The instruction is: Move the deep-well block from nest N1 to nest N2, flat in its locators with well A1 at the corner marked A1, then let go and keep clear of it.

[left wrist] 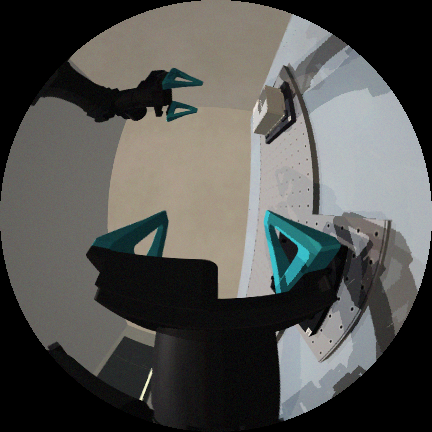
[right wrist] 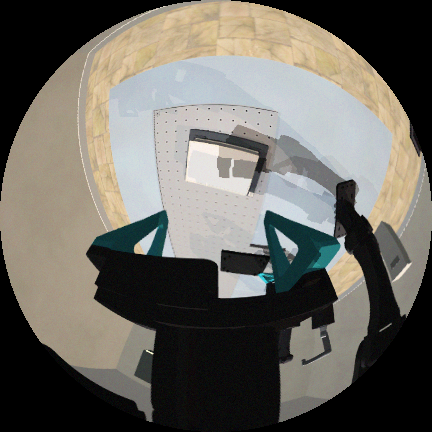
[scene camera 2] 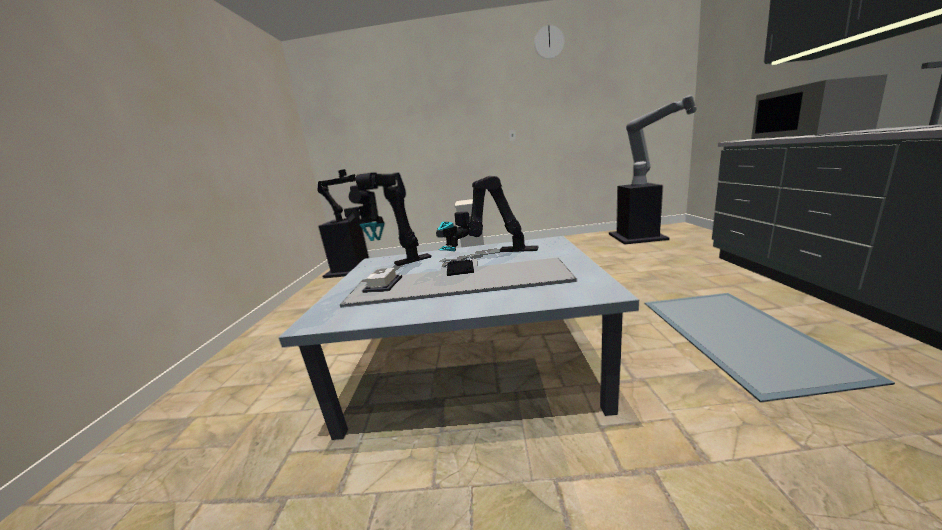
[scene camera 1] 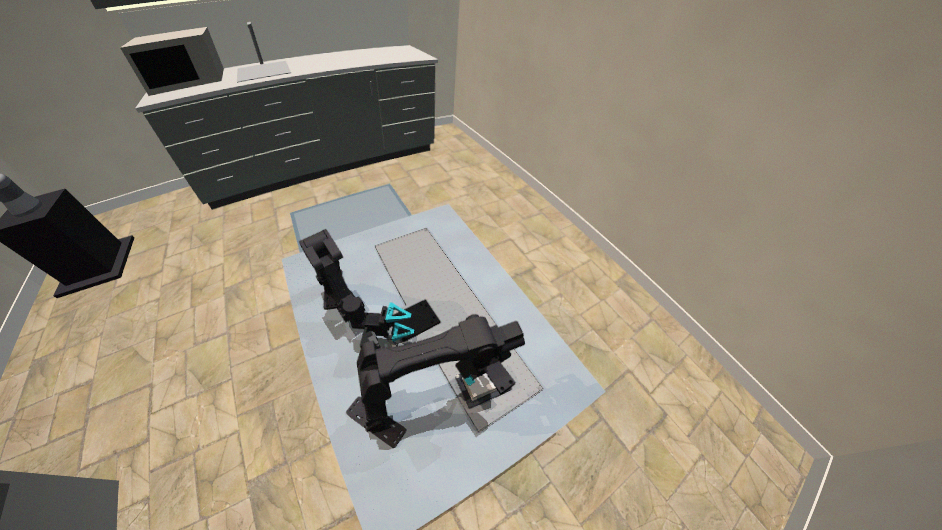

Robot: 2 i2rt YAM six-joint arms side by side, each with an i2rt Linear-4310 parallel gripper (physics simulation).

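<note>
The pale deep-well block sits in a dark nest at one end of the perforated board. The other dark nest is empty near the board's middle. My right gripper is open, points down and hangs above the block without touching it; its arm partly hides the block in scene camera 1. My left gripper is open and empty beside the empty nest. The A1 marks and nest labels are too small to read.
The perforated board lies on the pale blue table. In scene camera 1, the right arm reaches across the table in front of the left gripper. Cabinets and a black pedestal stand away from the table.
</note>
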